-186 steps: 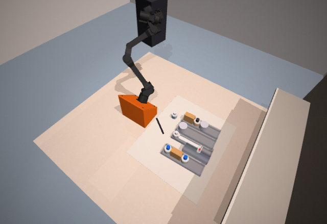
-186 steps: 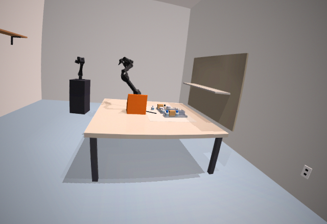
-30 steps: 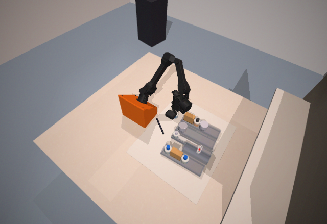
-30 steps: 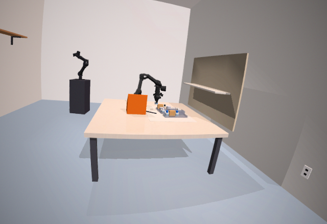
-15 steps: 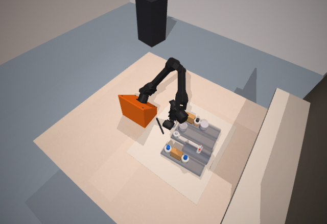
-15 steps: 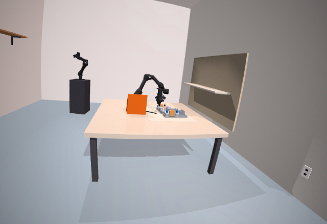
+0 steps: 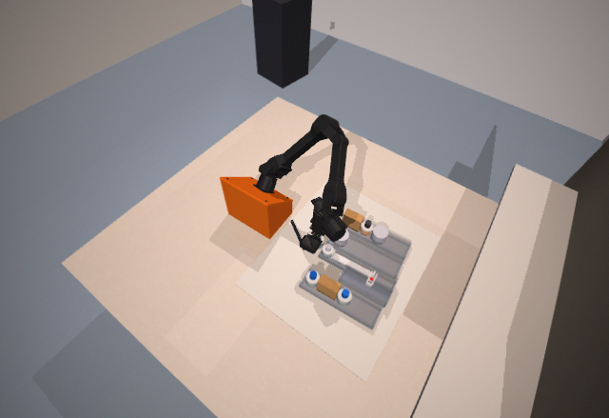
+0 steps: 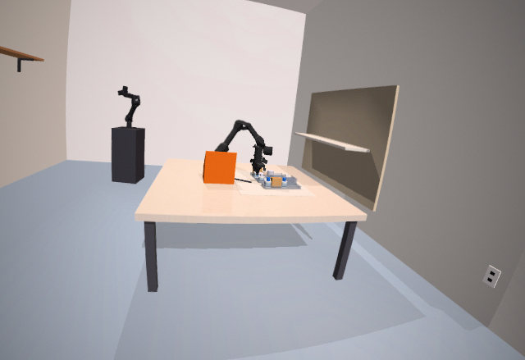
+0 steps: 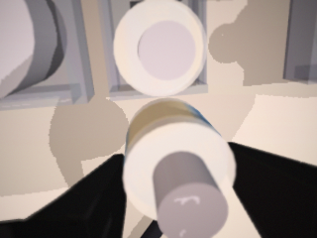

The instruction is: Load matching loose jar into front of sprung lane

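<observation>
My gripper tip is 100 mm past the black stick, 10 mm to the left of it and 60 mm above it. The rest, counted from my gripper tip: red mark: 230 mm ahead, 10 mm to the left, 10 mm above.
</observation>
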